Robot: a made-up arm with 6 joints.
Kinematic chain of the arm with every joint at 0, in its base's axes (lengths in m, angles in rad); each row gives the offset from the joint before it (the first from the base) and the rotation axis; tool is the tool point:
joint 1: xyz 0 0 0.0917 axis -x
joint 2: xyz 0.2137 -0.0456 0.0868 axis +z
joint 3: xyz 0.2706 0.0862 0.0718 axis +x
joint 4: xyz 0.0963 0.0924 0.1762 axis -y
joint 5: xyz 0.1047 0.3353 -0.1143 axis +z
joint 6: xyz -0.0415 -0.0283 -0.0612 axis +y
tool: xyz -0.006 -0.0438 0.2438
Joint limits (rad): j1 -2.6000..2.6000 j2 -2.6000..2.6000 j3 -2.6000..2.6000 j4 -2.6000..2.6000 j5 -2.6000..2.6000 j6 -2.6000..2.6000
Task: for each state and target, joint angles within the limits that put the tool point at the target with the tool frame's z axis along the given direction. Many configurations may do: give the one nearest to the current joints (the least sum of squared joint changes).
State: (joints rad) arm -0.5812 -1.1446 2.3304 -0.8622 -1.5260 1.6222
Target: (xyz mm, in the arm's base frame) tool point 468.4 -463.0 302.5 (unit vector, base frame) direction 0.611 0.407 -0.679
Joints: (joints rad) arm -0.4027 -0.9925 1.9549 -0.3593 -1.2521 1.7061
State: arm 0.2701 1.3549 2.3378 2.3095 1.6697 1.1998
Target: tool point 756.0 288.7 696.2 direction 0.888 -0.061 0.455
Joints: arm -0.4547 1.7075 2.0402 1.8810 0.9495 1.7787
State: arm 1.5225 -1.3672 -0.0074 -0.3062 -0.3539 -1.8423
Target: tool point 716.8 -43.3 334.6 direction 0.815 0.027 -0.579
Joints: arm 1.7186 -1.7456 -0.8237 -0.7643 -0.4078 -1.6289
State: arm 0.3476 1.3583 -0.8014 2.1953 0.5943 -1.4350
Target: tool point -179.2 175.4 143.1 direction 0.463 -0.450 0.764
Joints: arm -0.5099 1.7586 -1.6927 2.6000 1.3379 -1.0116
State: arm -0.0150 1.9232 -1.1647 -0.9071 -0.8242 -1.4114
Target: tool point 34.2 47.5 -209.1 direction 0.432 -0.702 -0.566
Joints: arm -0.2733 2.1409 -1.4504 -0.4069 -0.3950 -1.9086
